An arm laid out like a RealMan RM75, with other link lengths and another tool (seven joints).
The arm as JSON. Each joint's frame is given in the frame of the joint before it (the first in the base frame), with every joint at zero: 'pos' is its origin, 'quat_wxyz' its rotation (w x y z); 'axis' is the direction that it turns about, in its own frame. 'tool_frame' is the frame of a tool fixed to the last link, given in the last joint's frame.
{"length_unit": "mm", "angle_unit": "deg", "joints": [
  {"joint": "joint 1", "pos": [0.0, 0.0, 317.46], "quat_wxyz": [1.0, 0.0, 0.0, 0.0], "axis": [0.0, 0.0, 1.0]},
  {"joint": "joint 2", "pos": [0.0, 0.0, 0.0], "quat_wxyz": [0.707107, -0.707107, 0.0, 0.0], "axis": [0.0, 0.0, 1.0]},
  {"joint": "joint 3", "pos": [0.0, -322.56, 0.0], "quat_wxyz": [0.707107, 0.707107, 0.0, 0.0], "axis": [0.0, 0.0, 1.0]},
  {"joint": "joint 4", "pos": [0.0, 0.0, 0.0], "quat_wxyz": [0.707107, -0.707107, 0.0, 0.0], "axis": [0.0, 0.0, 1.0]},
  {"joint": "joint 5", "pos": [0.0, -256.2, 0.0], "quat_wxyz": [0.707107, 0.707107, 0.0, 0.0], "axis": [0.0, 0.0, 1.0]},
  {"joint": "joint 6", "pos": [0.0, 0.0, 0.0], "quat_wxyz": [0.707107, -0.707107, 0.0, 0.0], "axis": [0.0, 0.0, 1.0]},
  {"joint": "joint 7", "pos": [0.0, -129.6, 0.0], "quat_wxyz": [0.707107, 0.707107, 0.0, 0.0], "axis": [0.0, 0.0, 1.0]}
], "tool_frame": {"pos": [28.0, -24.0, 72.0], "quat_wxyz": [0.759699, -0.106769, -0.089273, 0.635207]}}
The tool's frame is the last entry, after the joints.
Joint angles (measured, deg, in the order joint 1, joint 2, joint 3, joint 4, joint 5, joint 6, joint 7), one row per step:
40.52 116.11 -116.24 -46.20 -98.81 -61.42 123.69
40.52 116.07 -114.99 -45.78 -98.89 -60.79 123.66
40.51 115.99 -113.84 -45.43 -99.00 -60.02 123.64
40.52 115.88 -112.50 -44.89 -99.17 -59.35 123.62
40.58 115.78 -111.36 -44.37 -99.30 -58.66 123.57
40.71 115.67 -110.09 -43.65 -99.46 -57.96 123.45
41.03 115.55 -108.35 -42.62 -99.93 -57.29 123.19
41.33 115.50 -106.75 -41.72 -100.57 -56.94 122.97
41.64 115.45 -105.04 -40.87 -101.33 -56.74 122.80
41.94 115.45 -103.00 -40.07 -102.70 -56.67 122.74
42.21 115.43 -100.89 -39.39 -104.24 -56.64 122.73
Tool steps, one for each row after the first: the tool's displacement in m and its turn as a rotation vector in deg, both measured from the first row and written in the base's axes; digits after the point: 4 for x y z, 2 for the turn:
0.0003 0.0070 0.0027 1.50 0.47 -0.76
0.0009 0.0142 0.0055 3.09 0.87 -1.42
0.0027 0.0219 0.0093 4.72 1.18 -2.28
0.0043 0.0289 0.0127 6.22 1.43 -2.98
0.0068 0.0365 0.0166 7.80 1.62 -3.74
0.0101 0.0463 0.0220 9.63 1.65 -4.48
0.0131 0.0539 0.0266 10.99 1.56 -5.06
0.0160 0.0611 0.0315 12.24 1.46 -5.64
0.0196 0.0684 0.0371 13.53 1.11 -6.16
0.0234 0.0756 0.0431 14.81 0.71 -6.63

